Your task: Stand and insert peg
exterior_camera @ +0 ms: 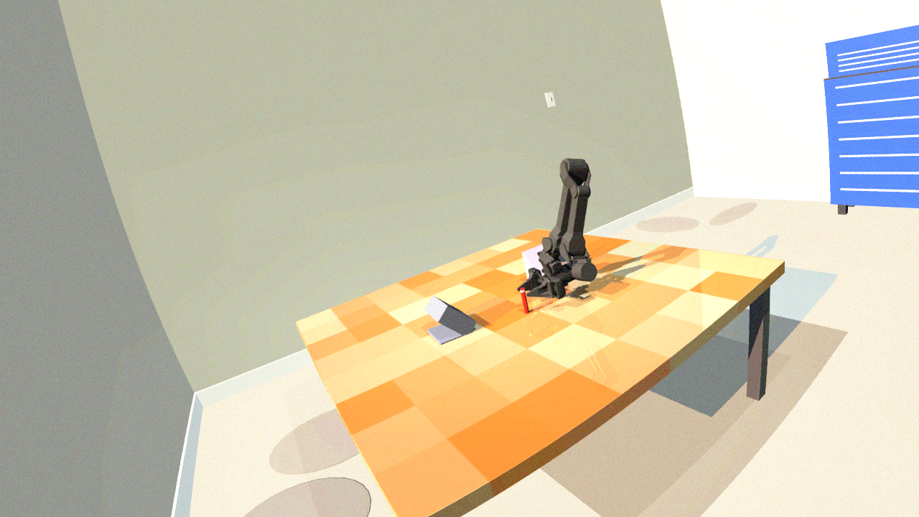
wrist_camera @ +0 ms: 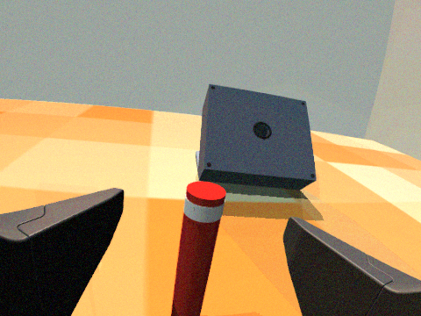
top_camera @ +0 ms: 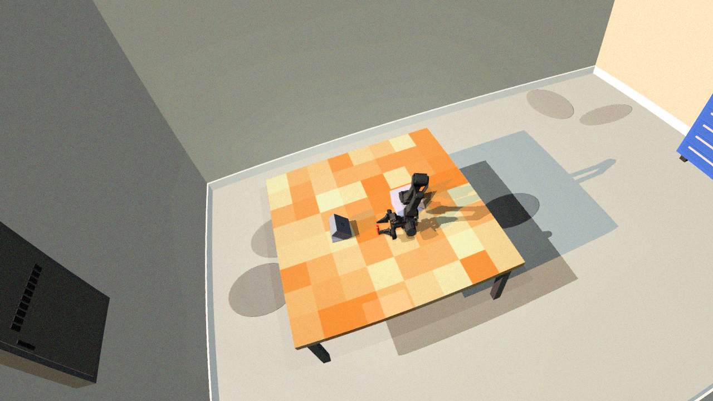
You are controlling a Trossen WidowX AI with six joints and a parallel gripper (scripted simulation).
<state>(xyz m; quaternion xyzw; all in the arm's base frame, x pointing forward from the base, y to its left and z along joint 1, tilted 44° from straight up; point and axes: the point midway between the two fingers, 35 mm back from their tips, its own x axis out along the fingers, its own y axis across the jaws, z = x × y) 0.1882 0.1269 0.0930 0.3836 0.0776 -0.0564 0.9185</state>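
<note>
Right now my gripper tip is 1 cm above the red peg. Also, from my gripper tip: dark sloped panel (21 cm ahead, 10 cm to the right, 2 cm below).
</note>
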